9 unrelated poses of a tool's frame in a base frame.
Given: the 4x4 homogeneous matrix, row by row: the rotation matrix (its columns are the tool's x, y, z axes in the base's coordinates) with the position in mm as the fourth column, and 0 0 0 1 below. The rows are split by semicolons.
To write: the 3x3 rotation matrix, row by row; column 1 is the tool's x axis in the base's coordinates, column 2 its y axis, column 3 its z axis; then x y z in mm. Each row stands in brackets. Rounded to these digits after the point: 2 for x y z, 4 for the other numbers.
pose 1, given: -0.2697 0.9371 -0.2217 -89.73; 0.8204 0.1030 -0.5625 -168.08; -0.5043 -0.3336 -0.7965 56.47; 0 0 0 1
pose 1, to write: [[-0.2697 0.9371 -0.2217], [0.8204 0.1030 -0.5625], [-0.5043 -0.3336 -0.7965]], [-89.73 -168.08 56.47]
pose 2, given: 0.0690 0.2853 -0.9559 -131.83; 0.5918 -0.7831 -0.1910 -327.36; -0.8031 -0.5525 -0.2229 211.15; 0 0 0 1
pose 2, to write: [[0.0690 0.2853 -0.9559], [0.5918 -0.7831 -0.1910], [-0.8031 -0.5525 -0.2229]], [-131.83 -327.36 211.15]
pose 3, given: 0.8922 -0.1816 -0.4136 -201.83; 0.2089 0.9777 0.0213 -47.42; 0.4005 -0.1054 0.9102 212.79; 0 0 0 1
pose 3, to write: [[0.8922 -0.1816 -0.4136], [0.2089 0.9777 0.0213], [0.4005 -0.1054 0.9102]], [-201.83 -47.42 212.79]
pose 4, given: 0.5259 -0.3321 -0.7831 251.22; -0.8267 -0.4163 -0.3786 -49.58; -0.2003 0.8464 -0.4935 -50.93; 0 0 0 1
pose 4, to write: [[0.5259 -0.3321 -0.7831], [-0.8267 -0.4163 -0.3786], [-0.2003 0.8464 -0.4935]], [251.22 -49.58 -50.93]
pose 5, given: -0.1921 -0.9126 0.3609 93.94; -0.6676 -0.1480 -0.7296 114.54; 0.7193 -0.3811 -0.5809 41.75; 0 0 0 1
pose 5, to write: [[-0.1921 -0.9126 0.3609], [-0.6676 -0.1480 -0.7296], [0.7193 -0.3811 -0.5809]], [93.94 114.54 41.75]
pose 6, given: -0.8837 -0.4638 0.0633 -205.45; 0.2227 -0.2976 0.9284 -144.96; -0.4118 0.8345 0.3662 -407.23; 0 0 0 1
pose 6, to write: [[-0.8837 -0.4638 0.0633], [0.2227 -0.2976 0.9284], [-0.4118 0.8345 0.3662]], [-205.45 -144.96 -407.23]
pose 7, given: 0.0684 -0.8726 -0.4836 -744.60; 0.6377 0.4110 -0.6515 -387.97; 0.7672 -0.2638 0.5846 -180.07; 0 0 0 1
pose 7, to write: [[0.0684 -0.8726 -0.4836], [0.6377 0.4110 -0.6515], [0.7672 -0.2638 0.5846]], [-744.60 -387.97 -180.07]
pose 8, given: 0.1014 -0.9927 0.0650 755.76; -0.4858 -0.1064 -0.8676 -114.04; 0.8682 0.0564 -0.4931 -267.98; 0 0 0 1
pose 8, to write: [[0.1014 -0.9927 0.0650], [-0.4858 -0.1064 -0.8676], [0.8682 0.0564 -0.4931]], [755.76 -114.04 -267.98]
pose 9, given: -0.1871 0.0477 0.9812 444.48; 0.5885 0.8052 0.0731 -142.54; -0.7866 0.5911 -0.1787 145.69; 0 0 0 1
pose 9, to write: [[-0.1871 0.0477 0.9812], [0.5885 0.8052 0.0731], [-0.7866 0.5911 -0.1787]], [444.48 -142.54 145.69]
